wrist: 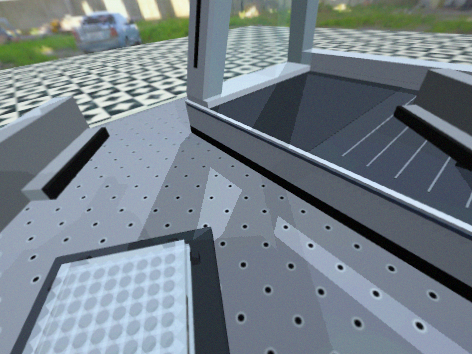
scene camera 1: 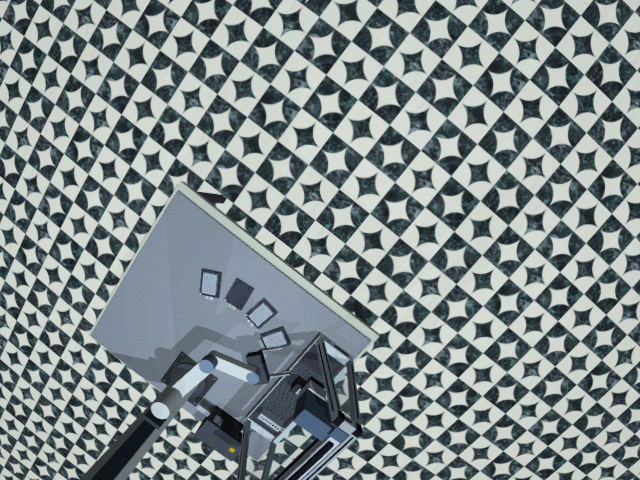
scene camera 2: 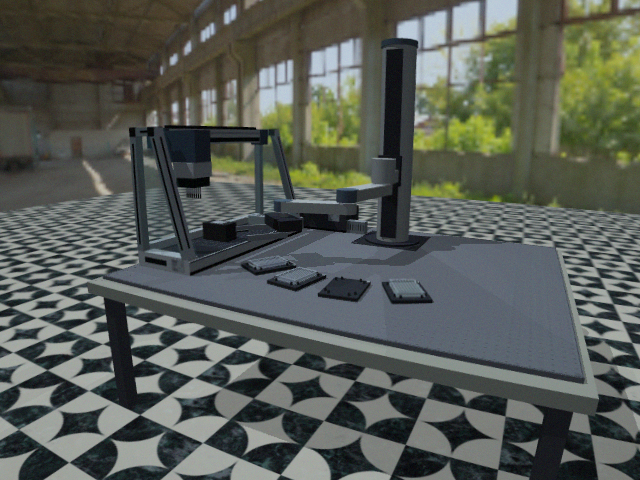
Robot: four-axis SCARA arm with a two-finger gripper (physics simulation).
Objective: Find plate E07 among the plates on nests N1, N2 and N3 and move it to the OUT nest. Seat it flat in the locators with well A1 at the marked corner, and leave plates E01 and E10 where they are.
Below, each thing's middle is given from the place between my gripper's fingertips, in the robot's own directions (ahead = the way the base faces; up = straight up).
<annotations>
I see my gripper 110 mm to the right of the clear well plate [wrist: 146, 293], 100 mm above it and 10 mm past it. The rest, counted from my hand: pipettor tray [wrist: 413, 182]: 260 mm behind, 180 mm to the right, 90 mm below; pipette head [scene camera 2: 190, 175]: 220 mm above, 140 mm to the right, 90 mm ahead; N3 nest [wrist: 209, 321]: 110 mm to the left, 110 mm below, 10 mm behind.
</annotations>
